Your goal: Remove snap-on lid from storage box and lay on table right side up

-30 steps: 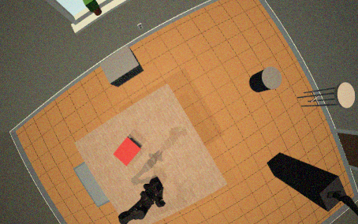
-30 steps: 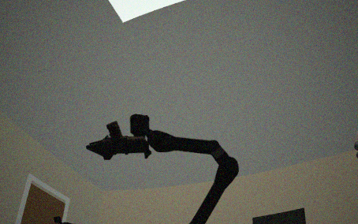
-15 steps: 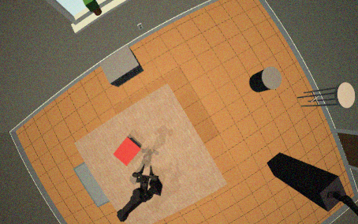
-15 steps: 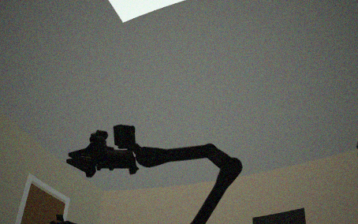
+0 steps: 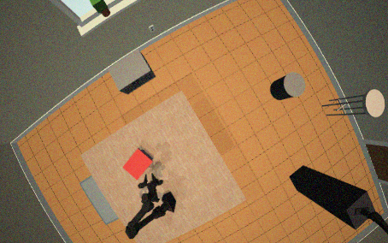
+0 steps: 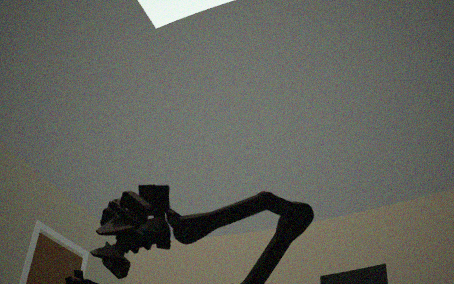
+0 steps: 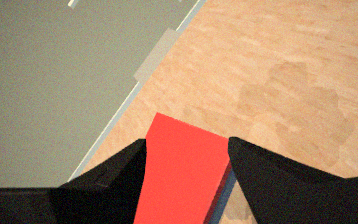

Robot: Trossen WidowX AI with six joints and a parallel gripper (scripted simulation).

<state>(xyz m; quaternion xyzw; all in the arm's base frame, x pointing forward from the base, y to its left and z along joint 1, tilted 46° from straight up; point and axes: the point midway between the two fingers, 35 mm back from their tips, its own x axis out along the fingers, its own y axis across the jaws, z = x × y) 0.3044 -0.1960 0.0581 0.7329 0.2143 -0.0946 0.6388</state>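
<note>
Now: gripper tip 17 cm above the red lid, 13 cm to the right of it and 11 cm short of it. Round my gripper tip: blue box: 22 cm below, 13 cm to the left, 11 cm ahead.
</note>
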